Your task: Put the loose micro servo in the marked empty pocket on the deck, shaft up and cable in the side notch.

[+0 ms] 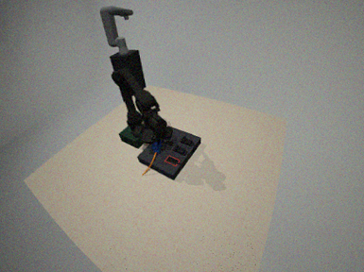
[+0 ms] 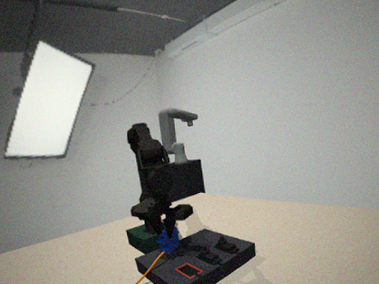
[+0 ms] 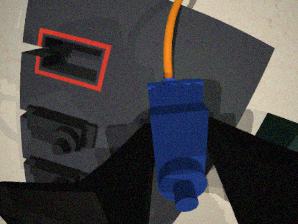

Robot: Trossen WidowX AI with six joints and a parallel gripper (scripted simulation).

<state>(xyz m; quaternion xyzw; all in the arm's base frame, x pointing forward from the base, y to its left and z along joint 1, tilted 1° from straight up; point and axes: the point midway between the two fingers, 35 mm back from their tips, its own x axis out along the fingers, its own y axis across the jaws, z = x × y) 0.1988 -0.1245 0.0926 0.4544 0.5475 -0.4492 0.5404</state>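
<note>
Right now the dark deck is 80 mm to the left of my gripper tip and 100 mm below it.
</note>
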